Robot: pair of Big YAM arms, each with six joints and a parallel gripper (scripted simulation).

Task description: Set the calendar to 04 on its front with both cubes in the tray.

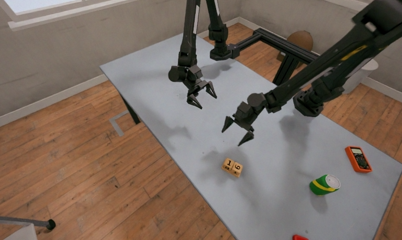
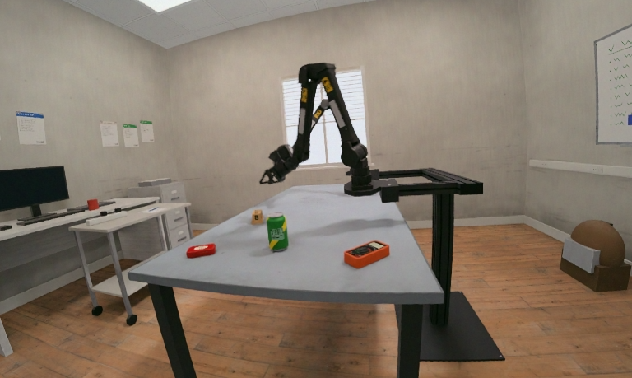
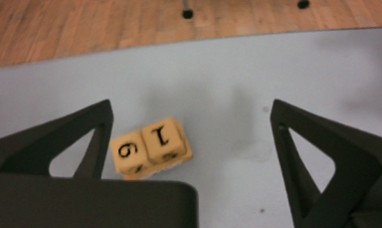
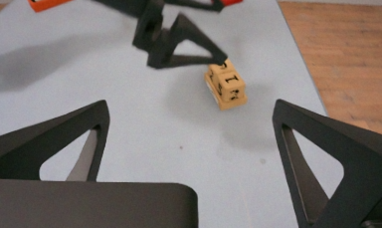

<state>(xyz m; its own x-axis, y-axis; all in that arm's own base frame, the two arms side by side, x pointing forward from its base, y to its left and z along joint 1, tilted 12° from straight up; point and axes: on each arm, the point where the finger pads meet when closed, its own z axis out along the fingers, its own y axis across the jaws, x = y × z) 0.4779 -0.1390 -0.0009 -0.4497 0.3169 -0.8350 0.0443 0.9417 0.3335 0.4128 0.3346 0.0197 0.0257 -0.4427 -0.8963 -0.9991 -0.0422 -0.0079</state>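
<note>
The wooden calendar tray is 17 cm below my left hand, 7 cm to the left of it and 4 cm ahead of it. From my left hand the other things lie so: orange multimeter: 49 cm to the left, 47 cm behind, 16 cm below; then red tin: 47 cm to the left, 16 cm below, 9 cm ahead; then green can: 41 cm to the left, 18 cm behind, 12 cm below.
</note>
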